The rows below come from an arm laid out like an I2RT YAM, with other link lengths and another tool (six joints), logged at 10 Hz.
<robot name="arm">
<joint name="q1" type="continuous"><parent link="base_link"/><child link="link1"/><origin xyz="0.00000 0.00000 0.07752" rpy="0.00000 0.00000 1.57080"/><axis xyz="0 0 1"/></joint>
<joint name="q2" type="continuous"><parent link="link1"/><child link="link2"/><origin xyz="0.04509 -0.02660 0.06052" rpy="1.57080 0.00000 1.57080"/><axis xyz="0 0 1"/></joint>
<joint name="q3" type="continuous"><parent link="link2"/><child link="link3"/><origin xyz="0.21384 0.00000 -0.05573" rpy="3.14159 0.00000 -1.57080"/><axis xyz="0 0 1"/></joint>
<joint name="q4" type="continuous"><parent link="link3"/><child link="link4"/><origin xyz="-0.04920 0.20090 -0.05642"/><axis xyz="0 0 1"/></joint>
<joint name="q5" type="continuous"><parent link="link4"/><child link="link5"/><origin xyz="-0.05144 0.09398 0.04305" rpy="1.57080 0.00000 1.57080"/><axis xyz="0 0 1"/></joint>
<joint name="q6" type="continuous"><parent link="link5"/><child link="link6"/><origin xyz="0.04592 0.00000 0.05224" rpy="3.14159 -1.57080 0.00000"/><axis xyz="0 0 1"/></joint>
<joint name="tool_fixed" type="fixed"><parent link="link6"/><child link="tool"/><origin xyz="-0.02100 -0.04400 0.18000" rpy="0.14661 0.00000 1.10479"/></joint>
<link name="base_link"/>
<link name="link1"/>
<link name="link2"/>
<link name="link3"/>
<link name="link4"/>
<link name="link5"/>
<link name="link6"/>
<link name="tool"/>
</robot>
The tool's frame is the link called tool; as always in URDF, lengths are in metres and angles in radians. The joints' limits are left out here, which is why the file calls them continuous.
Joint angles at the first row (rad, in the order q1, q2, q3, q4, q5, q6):
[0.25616 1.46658 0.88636 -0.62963 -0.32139 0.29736]
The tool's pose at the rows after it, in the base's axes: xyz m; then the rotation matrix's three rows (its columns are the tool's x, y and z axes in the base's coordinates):
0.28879, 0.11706, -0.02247; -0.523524, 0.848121, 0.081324; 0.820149, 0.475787, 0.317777; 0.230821, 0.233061, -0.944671
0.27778, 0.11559, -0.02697; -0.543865, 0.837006, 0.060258; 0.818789, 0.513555, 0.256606; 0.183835, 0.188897, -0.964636
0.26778, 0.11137, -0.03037; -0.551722, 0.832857, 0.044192; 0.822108, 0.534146, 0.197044; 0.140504, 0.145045, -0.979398
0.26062, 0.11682, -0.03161; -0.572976, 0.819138, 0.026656; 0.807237, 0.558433, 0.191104; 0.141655, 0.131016, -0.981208
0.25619, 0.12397, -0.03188; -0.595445, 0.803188, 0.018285; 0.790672, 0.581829, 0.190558; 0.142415, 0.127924, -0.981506
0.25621, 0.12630, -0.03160; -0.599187, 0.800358, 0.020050; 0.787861, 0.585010, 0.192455; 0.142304, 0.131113, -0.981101
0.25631, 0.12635, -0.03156; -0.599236, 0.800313, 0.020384; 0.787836, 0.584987, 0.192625; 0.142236, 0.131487, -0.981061
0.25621, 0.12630, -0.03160; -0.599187, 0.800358, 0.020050; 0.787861, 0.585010, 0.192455; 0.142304, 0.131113, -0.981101
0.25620, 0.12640, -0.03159; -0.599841, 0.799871, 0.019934; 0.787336, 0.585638, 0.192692; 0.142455, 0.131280, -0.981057
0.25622, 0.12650, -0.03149; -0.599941, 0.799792, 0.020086; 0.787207, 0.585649, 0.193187; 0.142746, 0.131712, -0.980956
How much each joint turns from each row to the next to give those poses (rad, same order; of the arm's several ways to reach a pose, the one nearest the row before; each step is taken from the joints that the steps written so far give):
[0.04578 -0.00001 0.00001 -0.03015 0.01068 0.00076]
[0.05531 0.00001 -0.00002 -0.03202 0.06370 0.00801]
[0.04653 0.00002 0.00002 -0.03166 0.05989 0.01868]
[0.02864 0.00000 0.00000 -0.01411 0.00154 0.00003]
[0.02934 -0.00002 -0.00001 -0.00307 -0.00001 0.00073]
[0.00765 0.00003 0.00000 0.00385 0.00039 0.00346]
[0.00000 -0.00005 -0.00001 0.00034 -0.00001 0.00000]
[0.00000 0.00005 0.00001 -0.00034 0.00001 0.00000]
[0.00001 0.00000 0.00001 -0.00001 -0.00038 -0.00076]
[-0.00004 -0.00040 0.00000 -0.00003 -0.00040 -0.00003]

